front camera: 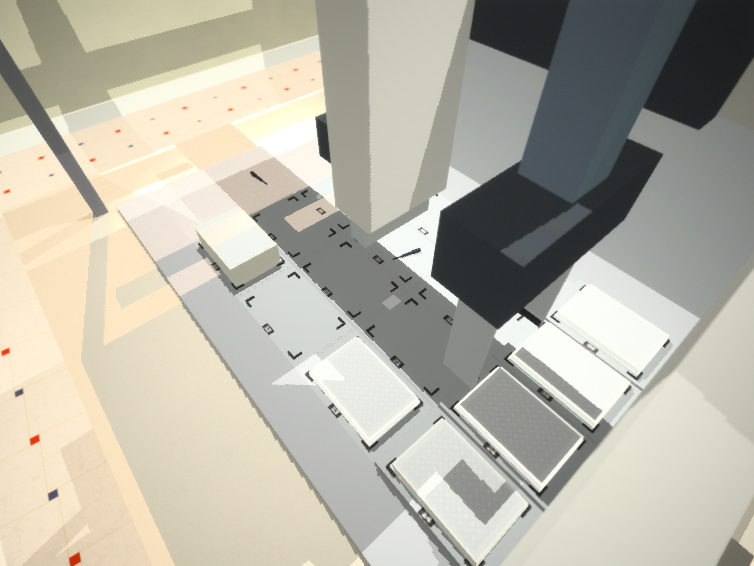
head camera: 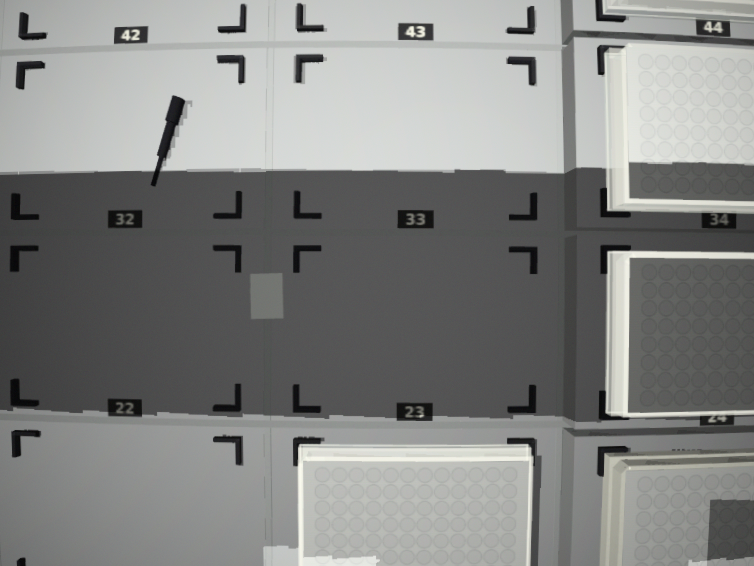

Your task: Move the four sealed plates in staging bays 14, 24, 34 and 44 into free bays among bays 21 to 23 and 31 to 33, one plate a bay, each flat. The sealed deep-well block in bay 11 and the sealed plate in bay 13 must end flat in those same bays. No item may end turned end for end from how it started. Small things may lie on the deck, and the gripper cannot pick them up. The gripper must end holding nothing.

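Seen in the pictures: gripper, fingertip midpoint: (front camera: 494, 341); robot's base, link origin: (front camera: 200, 244).
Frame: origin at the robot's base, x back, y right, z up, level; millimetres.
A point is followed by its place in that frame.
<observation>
My gripper (front camera: 496, 346) {x -500, y -130, z 158 mm} is open, its jaws apart and empty, above the deck left of the end column of plates. Sealed plates lie flat in bay 14 (front camera: 447, 453) {x -527, y -57, z 29 mm} (head camera: 669, 517) {x -520, y -57, z 29 mm}, bay 24 (front camera: 517, 423) {x -557, y -145, z 29 mm} (head camera: 688, 341) {x -527, y -147, z 29 mm}, bay 34 (front camera: 569, 365) {x -554, y -260, z 29 mm} (head camera: 688, 115) {x -529, y -261, z 29 mm} and bay 44 (front camera: 612, 328) {x -560, y -355, z 29 mm} (head camera: 682, 7) {x -533, y -323, z 22 mm}. The sealed plate in bay 13 (front camera: 365, 389) {x -401, y -41, z 14 mm} (head camera: 414, 511) {x -391, y -55, z 14 mm} lies flat. The sealed deep-well block (front camera: 237, 246) {x -90, y -34, z 42 mm} sits flat in bay 11. No plate shows in bays 22, 23, 32 and 33 in the head view. The gripper does not show there.
A dark pen-like tool (front camera: 406, 253) {x -252, y -253, z 5 mm} (head camera: 168, 140) {x -255, y -254, z 4 mm} lies in bay 32. A small pale square (front camera: 391, 302) {x -311, y -167, z 1 mm} (head camera: 266, 296) {x -310, y -168, z 1 mm} lies between bays 22 and 23. Another dark tool (front camera: 258, 177) {x 97, y -173, z 5 mm} lies beyond bay 21. A small round thing (front camera: 318, 196) {x -30, y -230, z 4 mm} is in bay 31. The pipetting stage (front camera: 389, 121) hides part of the deck.
</observation>
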